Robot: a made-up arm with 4 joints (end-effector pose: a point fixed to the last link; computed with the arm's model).
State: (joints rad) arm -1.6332 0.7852 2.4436 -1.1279
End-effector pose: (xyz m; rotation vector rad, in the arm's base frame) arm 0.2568 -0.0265 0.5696 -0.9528 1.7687 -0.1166
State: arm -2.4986 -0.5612 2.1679 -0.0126
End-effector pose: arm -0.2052 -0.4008 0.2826 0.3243 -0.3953 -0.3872
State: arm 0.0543 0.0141 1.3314 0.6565
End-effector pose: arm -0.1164 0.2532 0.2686 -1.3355 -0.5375 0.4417
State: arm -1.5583 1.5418 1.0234 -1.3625
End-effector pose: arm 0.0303 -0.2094 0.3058 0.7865 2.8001 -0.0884
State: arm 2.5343 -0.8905 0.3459 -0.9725
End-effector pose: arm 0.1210 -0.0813 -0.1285 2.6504 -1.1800 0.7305
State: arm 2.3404 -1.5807 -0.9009 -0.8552
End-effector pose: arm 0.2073 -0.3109 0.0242 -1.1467 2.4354 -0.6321
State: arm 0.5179 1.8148 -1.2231 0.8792
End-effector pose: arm 0.0401 0.1787 -0.3373 -0.0639 -2.1358 -1.4848
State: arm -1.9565 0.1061 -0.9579 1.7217
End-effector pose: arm -0.0335 0.1973 0.5068 1.8146 -0.2057 -2.3234
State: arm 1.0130 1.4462 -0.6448 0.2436
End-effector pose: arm -0.1790 0.0452 -0.2836 -0.4291 -1.2919 -0.9618
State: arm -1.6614 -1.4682 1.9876 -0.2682
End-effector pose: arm -0.2381 -0.1431 0.3223 -0.2071 -1.1630 -0.3902
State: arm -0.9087 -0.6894 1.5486 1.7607
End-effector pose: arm 0.0384 -0.0358 0.3571 -0.2653 -2.3391 0.7882
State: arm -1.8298 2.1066 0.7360 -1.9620
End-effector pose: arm -0.1428 -0.1994 0.2549 -0.8580 -2.0075 -0.1887
